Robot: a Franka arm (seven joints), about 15 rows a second.
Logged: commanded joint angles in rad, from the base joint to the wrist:
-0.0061, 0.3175, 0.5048, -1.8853, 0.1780, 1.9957, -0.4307
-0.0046, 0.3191, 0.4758, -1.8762, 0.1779, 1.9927, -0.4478
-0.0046, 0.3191, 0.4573, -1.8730, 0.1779, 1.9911, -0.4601
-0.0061, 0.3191, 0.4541, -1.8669, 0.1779, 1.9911, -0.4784
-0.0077, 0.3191, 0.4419, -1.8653, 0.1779, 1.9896, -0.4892
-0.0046, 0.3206, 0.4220, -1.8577, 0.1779, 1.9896, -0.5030
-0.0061, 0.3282, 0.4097, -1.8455, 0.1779, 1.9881, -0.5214
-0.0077, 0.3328, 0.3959, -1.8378, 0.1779, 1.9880, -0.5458
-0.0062, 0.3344, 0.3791, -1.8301, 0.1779, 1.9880, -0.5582
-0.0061, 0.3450, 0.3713, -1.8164, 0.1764, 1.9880, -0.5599
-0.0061, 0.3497, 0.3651, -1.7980, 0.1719, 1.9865, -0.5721
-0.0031, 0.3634, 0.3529, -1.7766, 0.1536, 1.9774, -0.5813
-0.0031, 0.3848, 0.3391, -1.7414, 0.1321, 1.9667, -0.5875
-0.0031, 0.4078, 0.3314, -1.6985, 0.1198, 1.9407, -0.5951
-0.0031, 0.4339, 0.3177, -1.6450, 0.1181, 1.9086, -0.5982
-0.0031, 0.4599, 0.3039, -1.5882, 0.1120, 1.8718, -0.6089
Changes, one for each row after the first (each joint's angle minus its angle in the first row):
0.0015, 0.0016, -0.0290, 0.0091, -0.0001, -0.0030, -0.0171
0.0015, 0.0016, -0.0475, 0.0123, -0.0001, -0.0046, -0.0294
0.0000, 0.0016, -0.0507, 0.0184, -0.0001, -0.0046, -0.0477
-0.0016, 0.0016, -0.0629, 0.0200, -0.0001, -0.0061, -0.0585
0.0015, 0.0031, -0.0828, 0.0276, -0.0001, -0.0061, -0.0723
0.0000, 0.0107, -0.0951, 0.0398, -0.0001, -0.0076, -0.0907
-0.0016, 0.0153, -0.1089, 0.0475, -0.0001, -0.0077, -0.1151
-0.0001, 0.0169, -0.1257, 0.0552, -0.0001, -0.0077, -0.1275
0.0000, 0.0275, -0.1335, 0.0689, -0.0016, -0.0077, -0.1292
0.0000, 0.0322, -0.1397, 0.0873, -0.0061, -0.0092, -0.1414
0.0030, 0.0459, -0.1519, 0.1087, -0.0244, -0.0183, -0.1506
0.0030, 0.0673, -0.1657, 0.1439, -0.0459, -0.0290, -0.1568
0.0030, 0.0903, -0.1734, 0.1868, -0.0582, -0.0550, -0.1644
0.0030, 0.1164, -0.1871, 0.2403, -0.0599, -0.0871, -0.1675
0.0030, 0.1424, -0.2009, 0.2971, -0.0660, -0.1239, -0.1782

